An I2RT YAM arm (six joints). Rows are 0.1 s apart.
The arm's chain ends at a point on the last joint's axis. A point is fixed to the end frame.
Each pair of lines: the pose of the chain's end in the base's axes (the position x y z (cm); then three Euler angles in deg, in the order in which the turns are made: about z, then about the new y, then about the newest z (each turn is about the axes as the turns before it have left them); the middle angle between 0 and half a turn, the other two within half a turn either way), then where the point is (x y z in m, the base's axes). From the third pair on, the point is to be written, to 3 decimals.
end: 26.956, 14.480, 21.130, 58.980, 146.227, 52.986
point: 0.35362 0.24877 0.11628
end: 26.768, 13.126, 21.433, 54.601, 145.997, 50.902
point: 0.35825 0.23046 0.12019
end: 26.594, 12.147, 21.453, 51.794, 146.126, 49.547
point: 0.360 0.217 0.120
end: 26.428, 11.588, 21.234, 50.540, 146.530, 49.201
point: 0.360 0.209 0.117
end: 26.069, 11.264, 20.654, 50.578, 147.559, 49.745
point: 0.356 0.204 0.109
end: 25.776, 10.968, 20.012, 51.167, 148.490, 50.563
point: 0.351 0.200 0.100
